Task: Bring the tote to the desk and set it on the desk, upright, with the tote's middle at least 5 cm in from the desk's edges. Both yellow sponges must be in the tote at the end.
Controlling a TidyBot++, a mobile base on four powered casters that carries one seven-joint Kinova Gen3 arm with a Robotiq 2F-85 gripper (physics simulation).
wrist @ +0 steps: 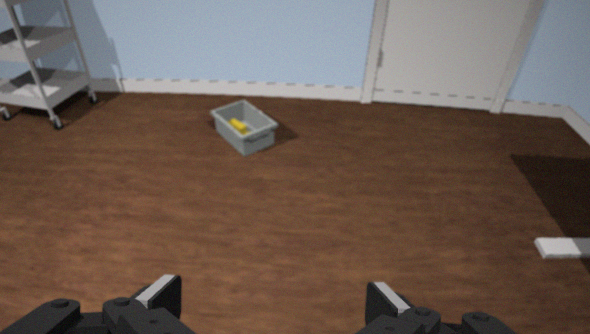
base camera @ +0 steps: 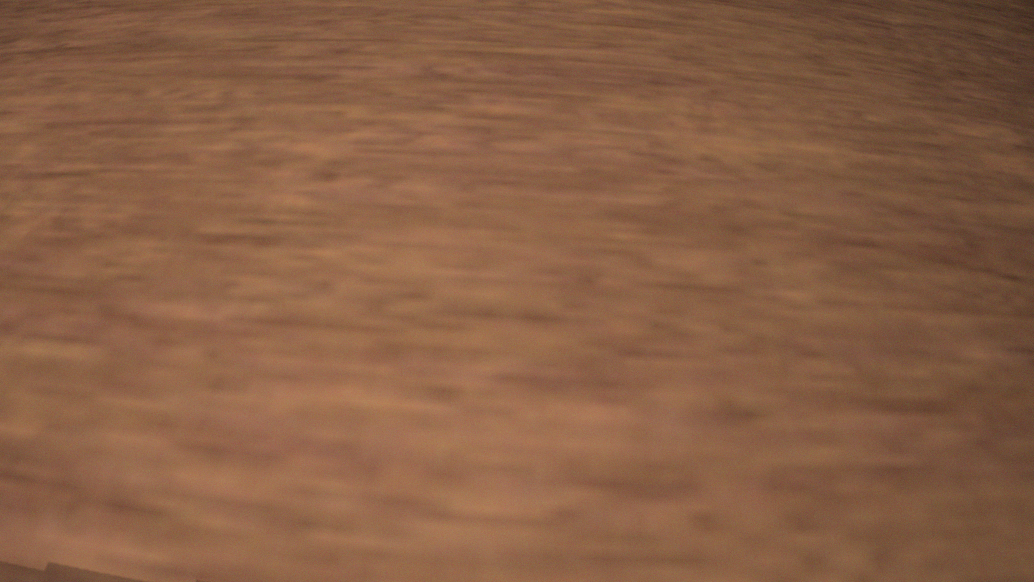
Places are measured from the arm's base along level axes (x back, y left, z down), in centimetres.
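Pixels of known places: gripper, fingertip midpoint: point(wrist: 274, 300).
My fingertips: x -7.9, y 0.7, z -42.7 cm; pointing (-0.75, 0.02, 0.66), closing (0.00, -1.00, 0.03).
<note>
Behind a point stands the place of what it marks.
A grey tote point(wrist: 258, 143) @(x -130.3, y 14.0, z 35.4 cm) stands upright on the floor in the wrist view, left of the middle and some way off, near the far wall. A yellow sponge point(wrist: 238, 125) @(x -145.0, y 25.3, z 34.8 cm) shows inside it; whether a second one lies there I cannot tell. My gripper point(wrist: 274, 300) @(x -7.9, y 0.7, z -42.7 cm) is open and empty, far from the tote. At the right edge of the wrist view, a white foot bar point(wrist: 557, 247), which looks like part of the desk, lies on the floor. The desk's top does not show.
A grey wheeled cart point(wrist: 35, 75) @(x -145.9, y 126.3, z 6.6 cm) stands at the far left by the blue wall point(wrist: 240, 40) @(x -188.6, y 28.1, z 5.7 cm). A white door point(wrist: 450, 50) @(x -179.9, y -89.6, z 3.2 cm) is at the back right. A dark shadow lies on the floor at the right. The base camera view shows blurred brown wooden floor point(base camera: 506, 289) @(x -42.3, y -0.3, z 39.6 cm).
</note>
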